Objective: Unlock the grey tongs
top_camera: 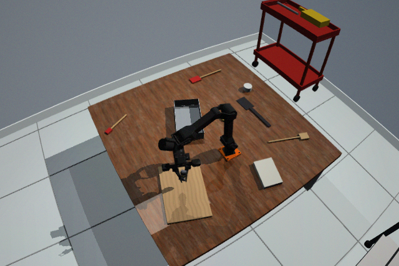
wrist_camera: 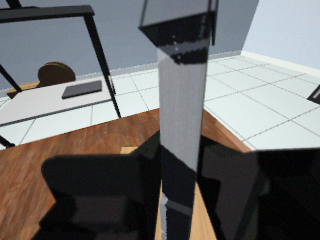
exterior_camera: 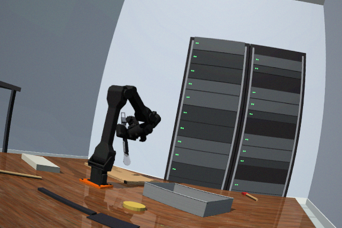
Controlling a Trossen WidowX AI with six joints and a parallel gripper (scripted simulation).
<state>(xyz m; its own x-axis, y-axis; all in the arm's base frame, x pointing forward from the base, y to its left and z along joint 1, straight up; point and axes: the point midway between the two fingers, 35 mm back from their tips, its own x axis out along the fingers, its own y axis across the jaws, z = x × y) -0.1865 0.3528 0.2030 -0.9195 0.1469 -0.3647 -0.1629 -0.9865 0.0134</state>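
Now: the wooden board 5 cm ahead of my gripper tip, 1 cm to the right of it and 20 cm below it. Also, from my gripper tip: pale block 1 cm behind, 51 cm to the right, 19 cm below; yellow disc 48 cm ahead, 45 cm to the right, 19 cm below; grey roasting tin 53 cm ahead, 21 cm to the right, 17 cm below.
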